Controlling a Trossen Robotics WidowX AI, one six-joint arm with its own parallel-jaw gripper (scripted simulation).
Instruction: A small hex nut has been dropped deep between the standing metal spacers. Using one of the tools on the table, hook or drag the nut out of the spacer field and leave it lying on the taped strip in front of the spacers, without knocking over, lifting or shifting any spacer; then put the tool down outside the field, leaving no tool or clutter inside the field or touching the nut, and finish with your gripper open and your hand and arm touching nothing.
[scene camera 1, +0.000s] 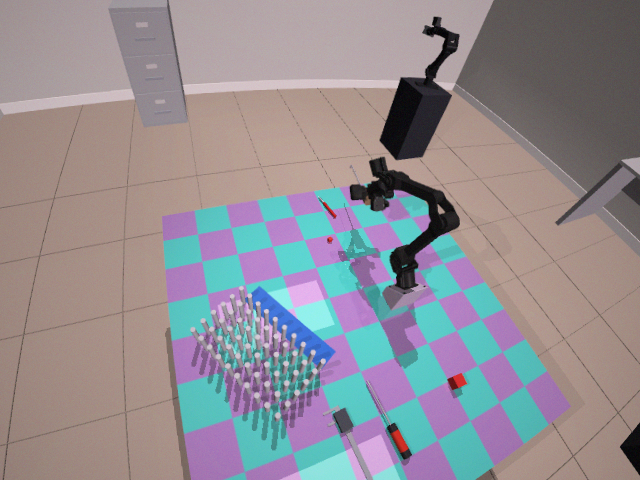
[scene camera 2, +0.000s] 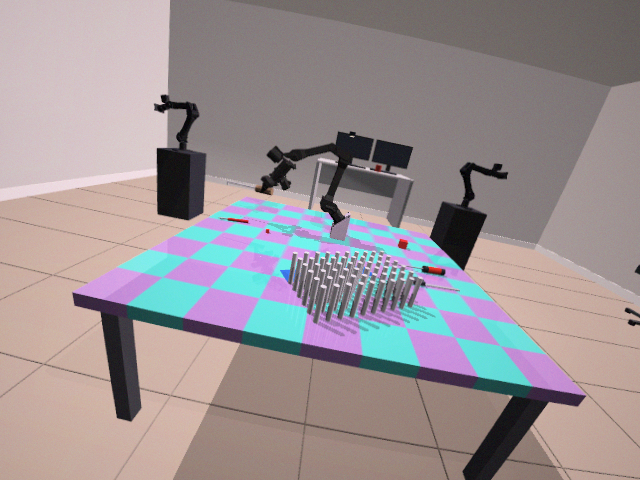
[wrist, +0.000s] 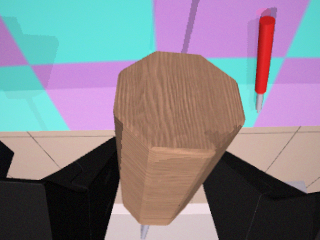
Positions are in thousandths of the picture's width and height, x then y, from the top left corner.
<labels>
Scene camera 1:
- blue taped strip: 474, 697
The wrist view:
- my gripper: 505, 619
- wooden-handled tool: 548, 477, held by my gripper
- thin red tool: 833, 98
</labels>
